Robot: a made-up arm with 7 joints. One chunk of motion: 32 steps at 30 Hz.
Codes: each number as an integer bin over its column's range. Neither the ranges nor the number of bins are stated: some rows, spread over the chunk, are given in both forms.
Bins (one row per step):
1: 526 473 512 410 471 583 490
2: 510 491 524 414 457 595 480
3: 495 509 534 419 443 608 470
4: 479 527 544 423 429 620 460
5: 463 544 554 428 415 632 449
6: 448 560 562 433 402 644 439
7: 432 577 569 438 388 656 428
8: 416 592 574 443 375 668 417
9: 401 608 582 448 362 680 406
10: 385 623 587 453 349 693 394
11: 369 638 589 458 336 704 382
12: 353 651 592 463 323 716 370
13: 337 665 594 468 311 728 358
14: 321 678 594 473 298 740 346
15: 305 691 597 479 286 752 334
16: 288 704 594 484 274 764 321
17: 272 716 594 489 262 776 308
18: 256 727 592 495 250 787 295
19: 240 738 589 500 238 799 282
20: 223 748 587 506 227 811 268
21: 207 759 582 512 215 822 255
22: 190 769 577 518 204 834 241
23: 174 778 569 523 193 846 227
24: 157 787 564 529 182 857 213
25: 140 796 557 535 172 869 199
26: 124 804 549 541 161 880 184
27: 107 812 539 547 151 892 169
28: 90 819 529 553 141 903 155
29: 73 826 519 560 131 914 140
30: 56 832 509 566 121 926 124
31: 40 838 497 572 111 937 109
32: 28 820 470 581 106 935 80
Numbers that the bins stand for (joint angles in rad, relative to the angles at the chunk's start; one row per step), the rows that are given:
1: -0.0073 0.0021 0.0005 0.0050 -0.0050 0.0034 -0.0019
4: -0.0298 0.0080 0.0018 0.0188 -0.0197 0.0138 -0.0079
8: -0.0601 0.0152 0.0030 0.0401 -0.0386 0.0272 -0.0165
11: -0.0827 0.0203 0.0036 0.0560 -0.0523 0.0373 -0.0235
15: -0.1135 0.0261 0.0039 0.0782 -0.0698 0.0508 -0.0331
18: -0.1370 0.0301 0.0037 0.0952 -0.0824 0.0606 -0.0409
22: -0.1687 0.0347 0.0031 0.1196 -0.0985 0.0738 -0.0518
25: -0.1927 0.0376 0.0023 0.1377 -0.1097 0.0836 -0.0602
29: -0.2249 0.0410 0.0008 0.1642 -0.1241 0.0962 -0.0720
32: -0.2465 0.0403 -0.0012 0.1865 -0.1329 0.1021 -0.0840
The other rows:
2: -0.0150 0.0041 0.0010 0.0093 -0.0099 0.0068 -0.0039
3: -0.0222 0.0060 0.0014 0.0146 -0.0148 0.0104 -0.0059
5: -0.0375 0.0099 0.0022 0.0241 -0.0246 0.0171 -0.0101
6: -0.0447 0.0117 0.0025 0.0294 -0.0292 0.0205 -0.0121
7: -0.0524 0.0135 0.0028 0.0347 -0.0341 0.0239 -0.0143
9: -0.0673 0.0169 0.0033 0.0454 -0.0432 0.0306 -0.0187
10: -0.0750 0.0186 0.0035 0.0507 -0.0477 0.0342 -0.0211
12: -0.0904 0.0217 0.0037 0.0613 -0.0568 0.0407 -0.0259
13: -0.0981 0.0232 0.0038 0.0666 -0.0610 0.0440 -0.0283
14: -0.1058 0.0247 0.0038 0.0719 -0.0656 0.0474 -0.0307
16: -0.1216 0.0275 0.0038 0.0836 -0.0740 0.0541 -0.0357
17: -0.1293 0.0288 0.0038 0.0889 -0.0782 0.0575 -0.0383
19: -0.1447 0.0313 0.0036 0.1005 -0.0866 0.0639 -0.0435
20: -0.1529 0.0324 0.0035 0.1069 -0.0905 0.0673 -0.0463
21: -0.1605 0.0336 0.0033 0.1133 -0.0947 0.0704 -0.0489
23: -0.1764 0.0357 0.0028 0.1249 -0.1024 0.0771 -0.0546
24: -0.1846 0.0367 0.0026 0.1313 -0.1062 0.0802 -0.0574
26: -0.2004 0.0385 0.0020 0.1440 -0.1136 0.0866 -0.0632
27: -0.2086 0.0394 0.0016 0.1504 -0.1171 0.0900 -0.0662
28: -0.2168 0.0402 0.0012 0.1568 -0.1206 0.0931 -0.0690
30: -0.2331 0.0416 0.0004 0.1706 -0.1276 0.0995 -0.0752
31: -0.2408 0.0423 -0.0001 0.1769 -0.1311 0.1026 -0.0782

